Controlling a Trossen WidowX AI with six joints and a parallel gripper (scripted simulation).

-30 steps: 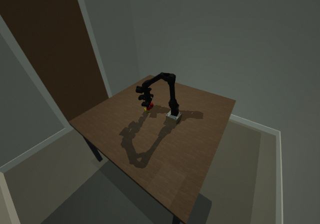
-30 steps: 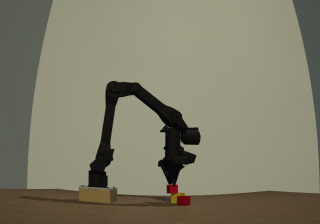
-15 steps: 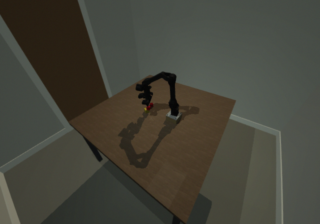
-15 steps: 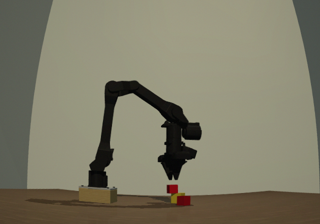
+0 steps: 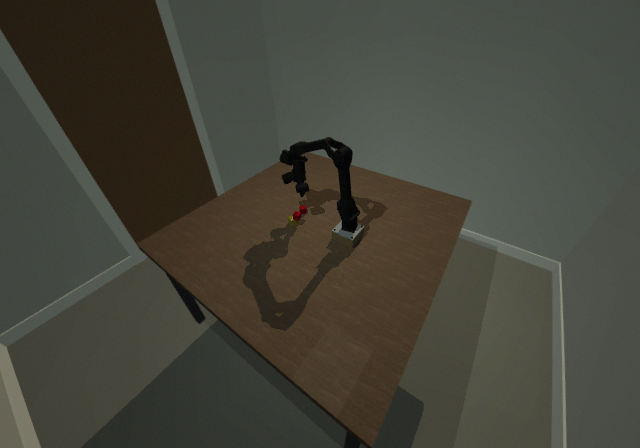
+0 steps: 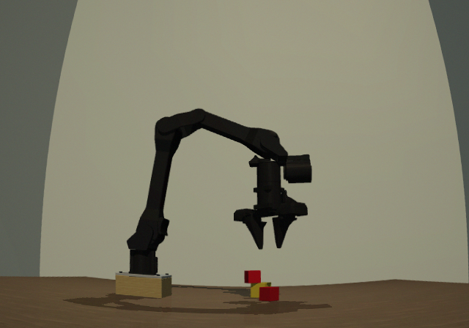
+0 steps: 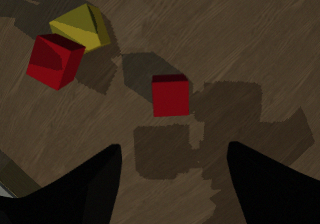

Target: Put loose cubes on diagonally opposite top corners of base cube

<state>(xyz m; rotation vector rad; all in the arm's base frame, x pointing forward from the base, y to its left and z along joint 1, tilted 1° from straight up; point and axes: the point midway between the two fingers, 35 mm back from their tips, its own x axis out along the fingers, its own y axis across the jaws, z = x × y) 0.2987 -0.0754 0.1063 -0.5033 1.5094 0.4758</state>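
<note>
Now: the red cube 100 mm to the left of my gripper tip, 70 mm below it and 20 mm behind it. From my gripper tip the other things lie so: yellow base cube: 110 mm below, 100 mm to the left.
</note>
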